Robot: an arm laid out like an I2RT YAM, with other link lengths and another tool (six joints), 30 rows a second.
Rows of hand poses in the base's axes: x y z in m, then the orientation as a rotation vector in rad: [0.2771, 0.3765, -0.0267, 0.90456, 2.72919, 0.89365]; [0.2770, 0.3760, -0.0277, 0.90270, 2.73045, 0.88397]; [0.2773, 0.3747, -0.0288, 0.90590, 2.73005, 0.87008]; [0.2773, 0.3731, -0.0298, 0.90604, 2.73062, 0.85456]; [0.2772, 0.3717, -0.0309, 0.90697, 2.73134, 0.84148]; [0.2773, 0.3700, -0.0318, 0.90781, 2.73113, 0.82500]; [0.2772, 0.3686, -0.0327, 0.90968, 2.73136, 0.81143]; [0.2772, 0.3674, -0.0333, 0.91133, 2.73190, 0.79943]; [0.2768, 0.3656, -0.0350, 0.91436, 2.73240, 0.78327]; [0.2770, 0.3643, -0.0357, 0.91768, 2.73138, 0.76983]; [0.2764, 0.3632, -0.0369, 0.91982, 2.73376, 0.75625]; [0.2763, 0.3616, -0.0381, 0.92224, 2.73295, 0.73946]
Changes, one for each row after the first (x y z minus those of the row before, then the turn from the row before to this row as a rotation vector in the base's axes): [-0.0001, -0.0005, -0.0010, -0.00679, -0.00036, 0.00030]; [0.0003, -0.0013, -0.0011, -0.00912, 0.00037, -0.00359]; [0.0000, -0.0016, -0.0010, -0.01058, -0.00022, -0.00175]; [-0.0001, -0.0014, -0.0011, -0.00879, 0.00044, -0.00178]; [0.0001, -0.0017, -0.0009, -0.01120, -0.00046, -0.00254]; [-0.0001, -0.0014, -0.0009, -0.00903, 0.00055, -0.00252]; [0.0000, -0.0012, -0.0006, -0.00795, 0.00081, -0.00207]; [-0.0004, -0.0018, -0.0017, -0.01061, 0.00133, -0.00330]; [0.0002, -0.0013, -0.0007, -0.00884, 0.00031, -0.00378]; [-0.0006, -0.0011, -0.0012, -0.00877, 0.00273, -0.00169]; [-0.0001, -0.0016, -0.0012, -0.01123, 0.00017, -0.00355]
